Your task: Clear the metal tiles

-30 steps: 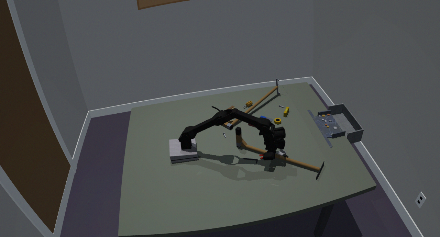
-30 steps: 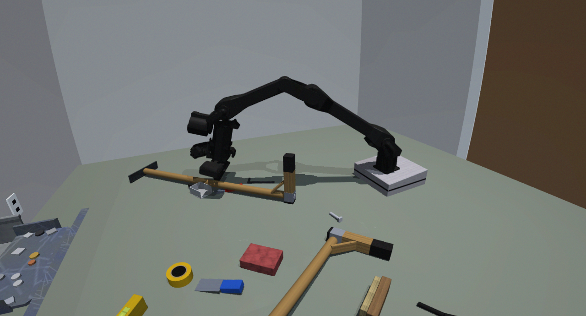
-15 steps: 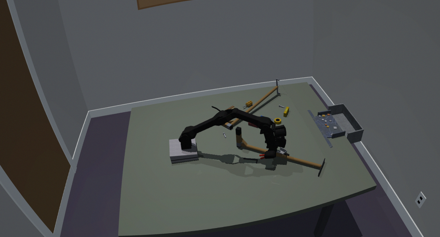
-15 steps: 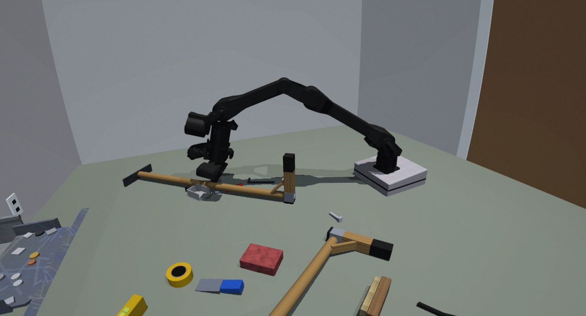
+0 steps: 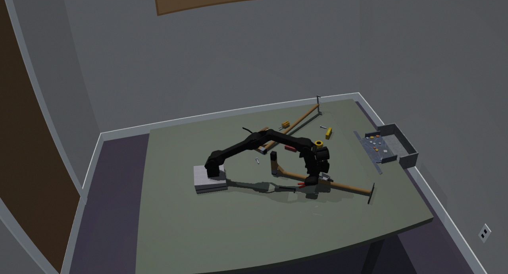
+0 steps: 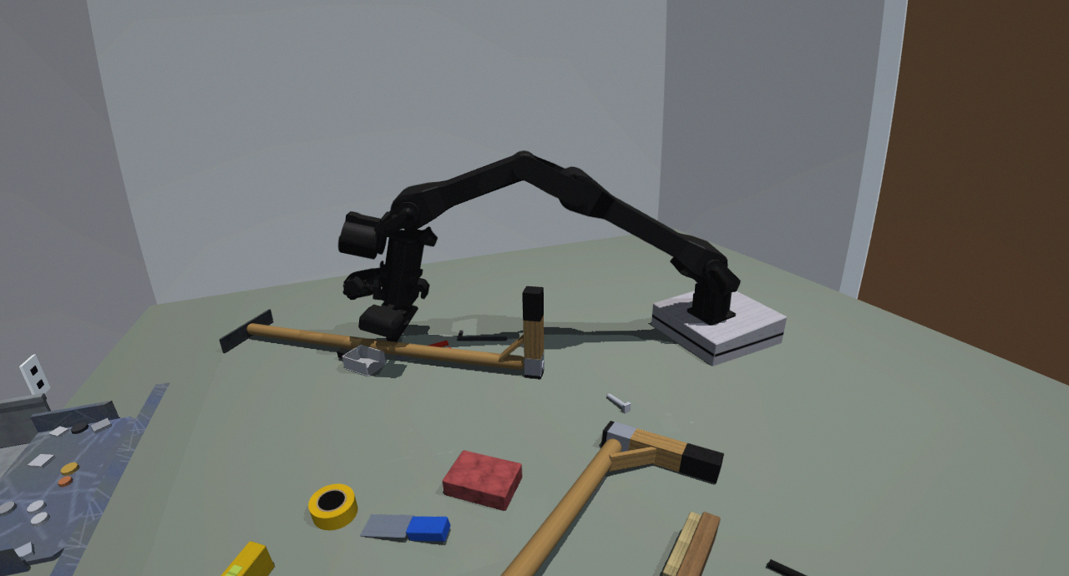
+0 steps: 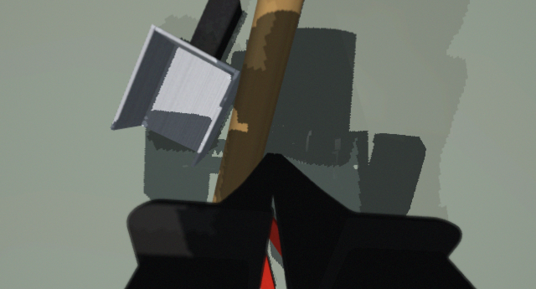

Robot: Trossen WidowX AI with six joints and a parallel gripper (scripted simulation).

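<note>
Now: gripper tip 3 cm short of the long scraper and 5 cm below it. The rest, counted from my gripper tip: hex key (14 cm behind, 1 cm to the left, 1 cm below); then metal bracket (7 cm ahead, 2 cm to the left, 1 cm below); then tape roll (12 cm ahead, 34 cm to the left).
</note>
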